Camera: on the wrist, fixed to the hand. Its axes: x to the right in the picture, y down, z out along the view.
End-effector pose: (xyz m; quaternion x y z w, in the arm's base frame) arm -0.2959 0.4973 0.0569 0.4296 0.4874 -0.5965 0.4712
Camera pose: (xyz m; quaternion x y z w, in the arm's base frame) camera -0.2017 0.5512 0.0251 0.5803 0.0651 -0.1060 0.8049
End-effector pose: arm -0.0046 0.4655 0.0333 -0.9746 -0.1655 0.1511 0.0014
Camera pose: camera 0.0492 0.3817 0.0869 0.8094 -0.5388 -0.1599 0.1706
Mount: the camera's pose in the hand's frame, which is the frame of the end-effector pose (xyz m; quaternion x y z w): 0.0056 0.0937 -0.0631 -0.0595 -0.0610 0.6850 0.7235
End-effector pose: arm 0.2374 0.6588 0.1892 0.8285 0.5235 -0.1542 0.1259
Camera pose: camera 0.3324 0.6474 0.2495 0.9411 -0.1873 -0.0447 0.2779
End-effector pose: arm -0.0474 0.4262 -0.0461 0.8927 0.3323 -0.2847 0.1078
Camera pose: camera 0.0450 0.3824 0.0024 0.8497 -0.3607 -0.1668 0.3464
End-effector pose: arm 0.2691 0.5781 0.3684 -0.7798 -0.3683 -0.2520 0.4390
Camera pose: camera 0.3426 0.4930 0.3564 -0.8580 0.2559 0.1441 0.4214
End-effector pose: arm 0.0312 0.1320 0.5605 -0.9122 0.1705 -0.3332 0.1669
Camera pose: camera -0.0254 0.0346 0.5700 -0.5734 0.7579 -0.0610 0.3051
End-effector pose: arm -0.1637 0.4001 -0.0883 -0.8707 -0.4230 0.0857 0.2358
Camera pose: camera -0.0729 0.3334 -0.0781 -0.9285 0.2709 0.2515 0.0343
